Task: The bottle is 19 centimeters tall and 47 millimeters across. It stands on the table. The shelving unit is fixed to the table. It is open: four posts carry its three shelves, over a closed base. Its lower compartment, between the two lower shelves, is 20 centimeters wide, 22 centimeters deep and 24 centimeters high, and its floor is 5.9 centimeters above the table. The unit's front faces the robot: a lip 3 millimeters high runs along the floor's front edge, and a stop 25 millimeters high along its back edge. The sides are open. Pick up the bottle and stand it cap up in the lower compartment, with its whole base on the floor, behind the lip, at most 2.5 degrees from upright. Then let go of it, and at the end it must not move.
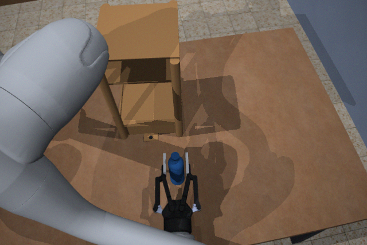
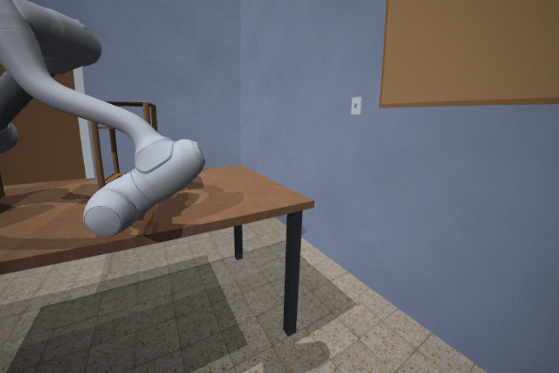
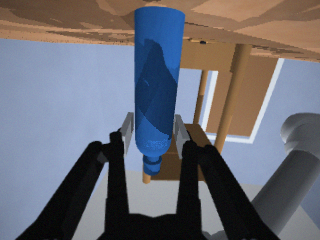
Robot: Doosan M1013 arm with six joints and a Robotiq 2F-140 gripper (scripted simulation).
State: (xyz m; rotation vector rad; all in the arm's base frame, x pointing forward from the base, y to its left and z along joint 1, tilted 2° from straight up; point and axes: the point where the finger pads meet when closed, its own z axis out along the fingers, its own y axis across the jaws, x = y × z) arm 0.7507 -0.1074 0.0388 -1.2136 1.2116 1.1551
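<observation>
Now: hand right at the blue bottle. Also, from my hand: wooden shelving unit: 8 cm behind, 28 cm to the left, 8 cm above.
</observation>
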